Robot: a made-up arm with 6 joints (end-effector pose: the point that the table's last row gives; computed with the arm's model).
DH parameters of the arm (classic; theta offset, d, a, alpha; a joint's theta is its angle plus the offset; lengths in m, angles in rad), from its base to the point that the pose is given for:
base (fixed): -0.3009 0 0.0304 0
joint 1: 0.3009 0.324 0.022 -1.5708
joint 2: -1.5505 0 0.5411 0
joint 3: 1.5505 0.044 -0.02 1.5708
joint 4: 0 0.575 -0.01 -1.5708
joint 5: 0 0.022 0.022 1.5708
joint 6: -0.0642 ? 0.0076 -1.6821
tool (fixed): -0.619 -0.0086 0 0
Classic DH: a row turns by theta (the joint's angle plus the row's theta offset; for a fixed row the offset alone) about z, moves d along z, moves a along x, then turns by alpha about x.
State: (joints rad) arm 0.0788 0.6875 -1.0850 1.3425 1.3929 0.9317
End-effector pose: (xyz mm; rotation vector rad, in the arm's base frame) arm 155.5 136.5 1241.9 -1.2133 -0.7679 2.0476
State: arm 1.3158 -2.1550 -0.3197 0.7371 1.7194 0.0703
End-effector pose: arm -272.8 -743.7 -365.1 -1.0035 -1.8731 -0.5782
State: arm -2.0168 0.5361 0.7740 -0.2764 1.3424 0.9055
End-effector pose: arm -309.8 -812.3 859.5 0.9532 0.9364 -0.6673
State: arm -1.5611 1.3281 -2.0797 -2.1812 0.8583 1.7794
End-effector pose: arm -9.4 -110.0 864.2 -1.1385 -0.3511 -2.8060
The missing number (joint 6, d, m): 0.093
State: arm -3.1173 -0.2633 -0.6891 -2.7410 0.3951 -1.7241
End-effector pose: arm 700.6 -7.0 1191.1 -2.7630 1.0893 -0.0811
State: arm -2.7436 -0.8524 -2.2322 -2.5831 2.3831 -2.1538
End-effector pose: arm 359.5 128.6 186.9 -0.4838 1.3120 -2.2566
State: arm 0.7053 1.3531 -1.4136 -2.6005 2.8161 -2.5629
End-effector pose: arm 405.2 333.7 910.7 1.1294 -1.8068 -1.9961
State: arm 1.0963 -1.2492 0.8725 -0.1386 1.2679 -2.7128
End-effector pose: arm -318.1 -554.6 1080.0 2.3741 -0.6399 1.5937
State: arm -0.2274 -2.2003 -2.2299 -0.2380 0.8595 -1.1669
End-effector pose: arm 196.3 -8.0 -210.0 1.7271 -1.5735 -1.5500
